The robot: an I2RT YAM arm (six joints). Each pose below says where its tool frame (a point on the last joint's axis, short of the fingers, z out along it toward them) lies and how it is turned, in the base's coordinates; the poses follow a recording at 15 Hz.
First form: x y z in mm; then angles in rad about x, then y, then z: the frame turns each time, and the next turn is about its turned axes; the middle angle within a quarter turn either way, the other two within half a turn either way.
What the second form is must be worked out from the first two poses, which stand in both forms.
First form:
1: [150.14 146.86 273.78 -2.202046 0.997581 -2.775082]
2: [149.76 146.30 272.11 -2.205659 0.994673 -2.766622]
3: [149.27 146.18 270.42 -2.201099 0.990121 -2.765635]
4: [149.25 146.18 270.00 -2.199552 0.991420 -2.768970]
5: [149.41 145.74 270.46 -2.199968 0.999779 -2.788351]
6: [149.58 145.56 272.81 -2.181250 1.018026 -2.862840]
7: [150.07 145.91 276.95 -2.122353 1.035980 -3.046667]
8: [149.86 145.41 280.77 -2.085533 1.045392 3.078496]
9: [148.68 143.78 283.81 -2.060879 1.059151 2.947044]
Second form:
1: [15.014 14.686 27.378 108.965 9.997 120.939]
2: [14.976 14.630 27.211 109.132 9.665 120.946]
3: [14.927 14.618 27.042 109.126 9.309 121.137]
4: [14.925 14.618 27.000 109.052 9.436 121.126]
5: [14.941 14.574 27.046 108.883 10.652 121.065]
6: [14.958 14.556 27.281 108.079 14.098 121.363]
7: [15.007 14.591 27.695 106.693 21.598 123.073]
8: [14.986 14.541 28.077 106.347 28.682 124.790]
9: [14.868 14.378 28.381 106.335 34.977 125.892]
